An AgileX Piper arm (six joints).
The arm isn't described. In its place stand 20 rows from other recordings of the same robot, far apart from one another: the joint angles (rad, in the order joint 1, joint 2, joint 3, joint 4, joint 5, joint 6), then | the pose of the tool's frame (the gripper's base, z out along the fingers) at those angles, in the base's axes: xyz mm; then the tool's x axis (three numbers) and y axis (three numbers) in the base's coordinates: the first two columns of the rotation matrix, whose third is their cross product.
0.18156 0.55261 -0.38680 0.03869 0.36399 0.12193 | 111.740, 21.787, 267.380, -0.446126, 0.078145, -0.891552, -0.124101, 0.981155, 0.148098
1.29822 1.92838 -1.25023 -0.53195 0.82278 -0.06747 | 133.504, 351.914, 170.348, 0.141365, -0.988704, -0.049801, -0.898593, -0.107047, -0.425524
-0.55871 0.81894 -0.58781 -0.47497 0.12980 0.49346 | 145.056, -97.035, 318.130, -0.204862, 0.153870, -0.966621, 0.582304, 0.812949, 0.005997
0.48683 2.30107 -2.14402 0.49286 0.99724 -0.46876 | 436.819, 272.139, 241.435, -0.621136, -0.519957, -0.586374, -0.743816, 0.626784, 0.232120
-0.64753 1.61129 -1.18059 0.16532 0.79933 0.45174 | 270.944, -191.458, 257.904, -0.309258, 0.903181, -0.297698, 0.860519, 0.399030, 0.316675
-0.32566 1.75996 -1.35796 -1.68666 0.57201 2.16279 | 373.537, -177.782, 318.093, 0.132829, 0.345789, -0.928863, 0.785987, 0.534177, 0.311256
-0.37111 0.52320 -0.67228 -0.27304 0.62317 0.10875 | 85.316, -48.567, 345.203, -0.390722, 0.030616, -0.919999, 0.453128, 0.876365, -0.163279
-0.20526 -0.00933 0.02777 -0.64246 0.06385 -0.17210 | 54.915, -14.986, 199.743, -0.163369, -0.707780, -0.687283, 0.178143, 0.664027, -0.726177
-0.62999 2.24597 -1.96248 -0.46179 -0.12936 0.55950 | 445.426, -318.287, 284.673, -0.009861, 0.131825, -0.991224, 0.545648, 0.831392, 0.105141
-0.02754 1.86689 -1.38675 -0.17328 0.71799 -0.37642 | 399.691, -21.336, 225.423, -0.818077, -0.460495, -0.344520, -0.365154, 0.878716, -0.307443
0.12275 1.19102 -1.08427 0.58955 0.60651 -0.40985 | 250.760, 59.994, 372.107, -0.545960, 0.021093, -0.837546, -0.336397, 0.910041, 0.242201
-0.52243 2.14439 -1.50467 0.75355 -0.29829 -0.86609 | 419.785, -262.825, 197.312, -0.367824, 0.059615, -0.927983, 0.609576, 0.769072, -0.192211
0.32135 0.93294 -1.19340 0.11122 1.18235 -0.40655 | 141.304, 56.890, 412.020, -0.520410, -0.546747, -0.655928, -0.604871, 0.778230, -0.168789
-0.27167 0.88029 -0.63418 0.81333 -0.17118 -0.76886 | 181.161, -62.156, 343.662, -0.024851, 0.045148, -0.998671, 0.386597, 0.921692, 0.032047
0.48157 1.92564 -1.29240 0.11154 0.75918 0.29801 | 337.205, 184.093, 175.486, -0.971377, -0.091321, -0.219288, -0.129560, 0.977430, 0.166865
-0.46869 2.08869 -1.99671 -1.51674 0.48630 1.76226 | 431.042, -265.846, 367.356, 0.175050, 0.159117, -0.971617, 0.797179, 0.556249, 0.234717
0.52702 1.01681 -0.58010 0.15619 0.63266 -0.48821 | 149.760, 96.833, 243.200, -0.476582, -0.685222, -0.550763, -0.763538, 0.633148, -0.127022
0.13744 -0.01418 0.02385 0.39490 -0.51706 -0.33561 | 43.007, -11.522, 246.472, 0.527194, 0.084799, -0.845503, 0.018691, 0.993610, 0.111308
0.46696 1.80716 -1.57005 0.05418 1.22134 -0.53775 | 330.939, 172.027, 283.726, -0.532263, -0.823279, -0.197251, -0.832402, 0.551408, -0.055290
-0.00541 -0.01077 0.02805 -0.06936 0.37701 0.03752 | 52.524, -2.606, 170.595, -0.302186, -0.025336, -0.952912, 0.021590, 0.999208, -0.033414
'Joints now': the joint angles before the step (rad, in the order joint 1, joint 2, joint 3, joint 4, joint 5, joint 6). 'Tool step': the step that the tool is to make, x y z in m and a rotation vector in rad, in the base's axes. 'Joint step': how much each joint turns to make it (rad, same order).
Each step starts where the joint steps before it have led.
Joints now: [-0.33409, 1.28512, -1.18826, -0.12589, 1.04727, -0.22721]
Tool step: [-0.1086, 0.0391, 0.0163, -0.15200, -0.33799, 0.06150]
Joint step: [-0.00025, -0.50909, 0.30307, 0.00365, -0.16995, -0.05301]
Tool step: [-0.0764, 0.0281, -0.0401, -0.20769, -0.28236, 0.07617]
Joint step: [0.00114, -0.46936, 0.31675, -0.00199, -0.19350, -0.10882]
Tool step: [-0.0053, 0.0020, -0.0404, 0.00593, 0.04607, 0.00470]
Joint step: [-0.00159, -0.08973, 0.14612, 0.00235, -0.01194, -0.01205]
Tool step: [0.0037, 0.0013, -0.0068, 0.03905, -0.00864, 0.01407]
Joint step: [0.00257, 0.00390, 0.02682, 0.03814, -0.02599, 0.00407]
